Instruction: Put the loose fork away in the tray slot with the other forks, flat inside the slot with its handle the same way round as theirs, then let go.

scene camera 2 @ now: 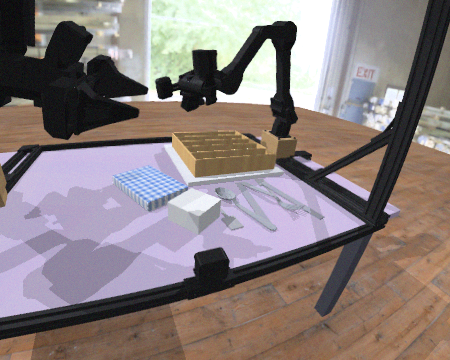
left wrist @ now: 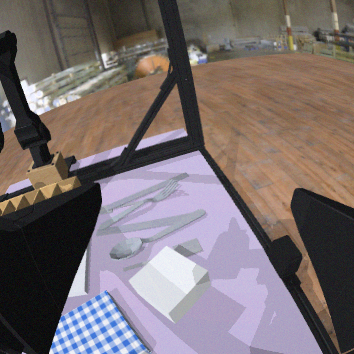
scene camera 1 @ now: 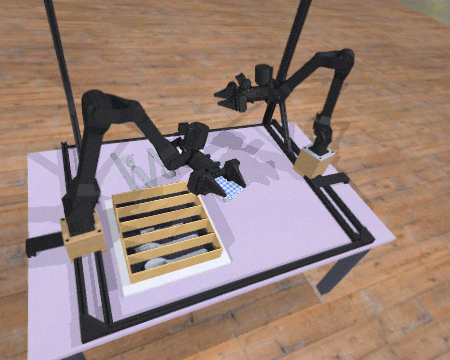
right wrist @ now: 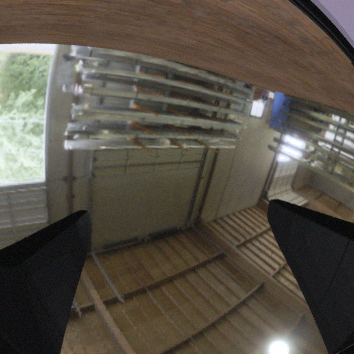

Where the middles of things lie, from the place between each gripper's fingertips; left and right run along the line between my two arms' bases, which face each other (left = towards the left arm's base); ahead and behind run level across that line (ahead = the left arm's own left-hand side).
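The white block point(scene camera 2: 193, 210) is 30 mm ahead of my left hand, 100 mm to the right of it and 230 mm below it.
Counted from my right hand, the white block is 240 mm below it, 80 mm to the left of it and 410 mm behind it.
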